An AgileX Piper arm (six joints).
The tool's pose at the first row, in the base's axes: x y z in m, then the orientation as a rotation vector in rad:
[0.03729 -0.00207 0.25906 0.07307 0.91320 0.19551]
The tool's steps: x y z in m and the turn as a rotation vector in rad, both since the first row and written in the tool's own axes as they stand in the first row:
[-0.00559 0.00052 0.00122 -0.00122 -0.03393 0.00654]
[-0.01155 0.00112 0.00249 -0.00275 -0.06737 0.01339]
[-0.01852 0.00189 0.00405 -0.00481 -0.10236 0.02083]
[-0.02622 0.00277 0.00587 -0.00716 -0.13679 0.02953]
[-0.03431 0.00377 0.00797 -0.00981 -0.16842 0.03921]
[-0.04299 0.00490 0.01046 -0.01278 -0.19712 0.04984]
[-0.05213 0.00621 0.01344 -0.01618 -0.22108 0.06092]
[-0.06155 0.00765 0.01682 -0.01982 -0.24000 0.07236]
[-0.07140 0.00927 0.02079 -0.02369 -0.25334 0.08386]
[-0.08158 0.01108 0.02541 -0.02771 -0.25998 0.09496]
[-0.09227 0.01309 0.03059 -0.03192 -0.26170 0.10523]
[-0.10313 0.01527 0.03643 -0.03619 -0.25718 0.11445]
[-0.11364 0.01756 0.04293 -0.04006 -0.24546 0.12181]
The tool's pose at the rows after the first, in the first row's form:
[0.03486 -0.00265 0.26423 0.07804 0.87912 0.20036]
[0.03224 -0.00322 0.26974 0.08278 0.84548 0.20559]
[0.02922 -0.00382 0.27623 0.08740 0.81021 0.21146]
[0.02596 -0.00446 0.28346 0.09224 0.77542 0.21858]
[0.02267 -0.00505 0.29119 0.09696 0.74333 0.22682]
[0.01933 -0.00562 0.29963 0.10153 0.71409 0.23617]
[0.01607 -0.00610 0.30876 0.10548 0.68948 0.24635]
[0.01295 -0.00649 0.31837 0.10892 0.66984 0.25723]
[0.01001 -0.00679 0.32870 0.11169 0.65571 0.26858]
[0.00736 -0.00695 0.33971 0.11358 0.64824 0.28004]
[0.00483 -0.00701 0.35149 0.11450 0.64566 0.29115]
[0.00270 -0.00691 0.36383 0.11437 0.64933 0.30174]
[0.00128 -0.00663 0.37631 0.11317 0.66029 0.31096]

